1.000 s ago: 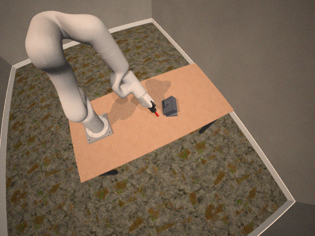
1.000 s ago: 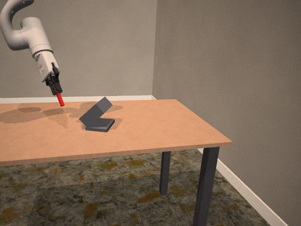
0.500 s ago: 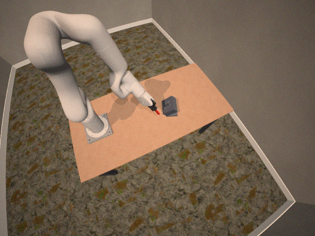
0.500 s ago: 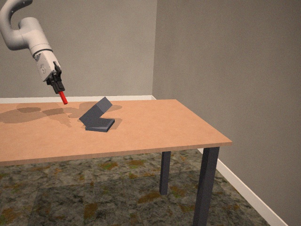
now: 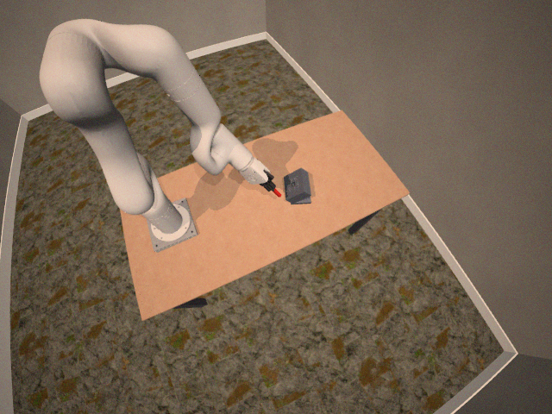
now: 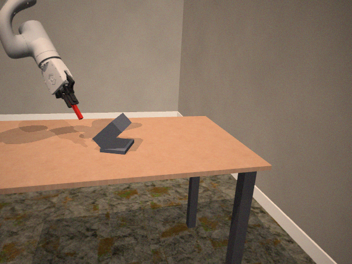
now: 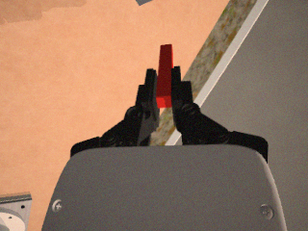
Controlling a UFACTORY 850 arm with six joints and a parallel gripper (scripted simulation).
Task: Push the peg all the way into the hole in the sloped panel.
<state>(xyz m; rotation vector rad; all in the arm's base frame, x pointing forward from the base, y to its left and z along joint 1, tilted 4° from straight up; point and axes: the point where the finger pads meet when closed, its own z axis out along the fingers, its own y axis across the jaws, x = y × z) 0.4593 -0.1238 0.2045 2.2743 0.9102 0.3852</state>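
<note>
Now: the grey base 19 cm below my hand and 16 cm ahead of it. Round my hand: red peg: 3 cm below, 2 cm to the right, 2 cm ahead.
</note>
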